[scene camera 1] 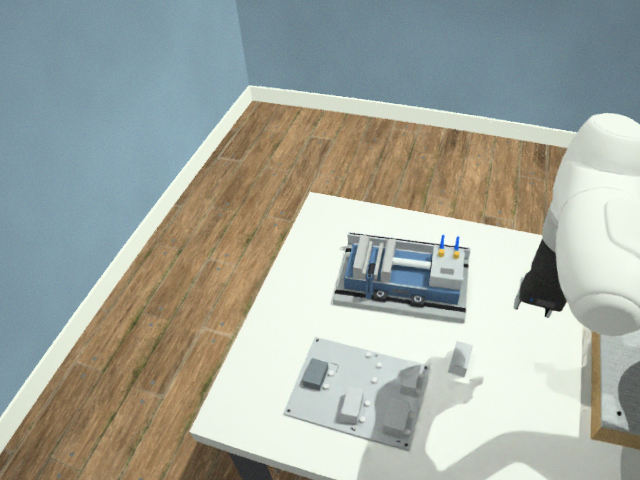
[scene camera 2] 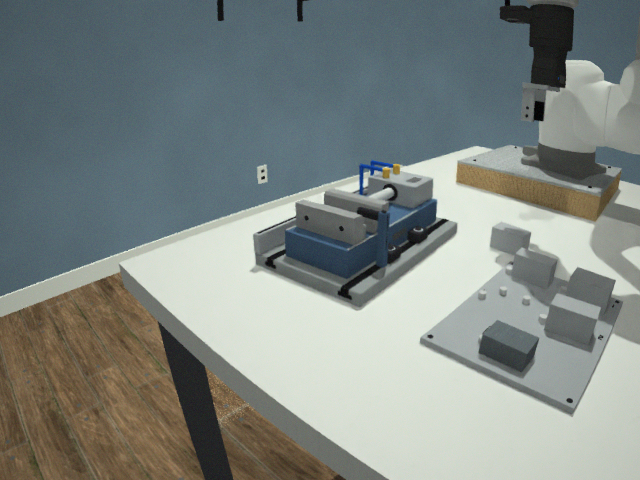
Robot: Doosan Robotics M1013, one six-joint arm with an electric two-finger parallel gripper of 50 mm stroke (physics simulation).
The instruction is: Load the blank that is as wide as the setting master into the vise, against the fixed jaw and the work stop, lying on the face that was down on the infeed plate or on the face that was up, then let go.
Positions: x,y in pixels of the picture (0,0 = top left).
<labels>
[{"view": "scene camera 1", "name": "my gripper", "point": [531,309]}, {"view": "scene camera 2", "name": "my gripper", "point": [532,120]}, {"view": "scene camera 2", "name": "dark grey setting master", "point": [515,348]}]
</labels>
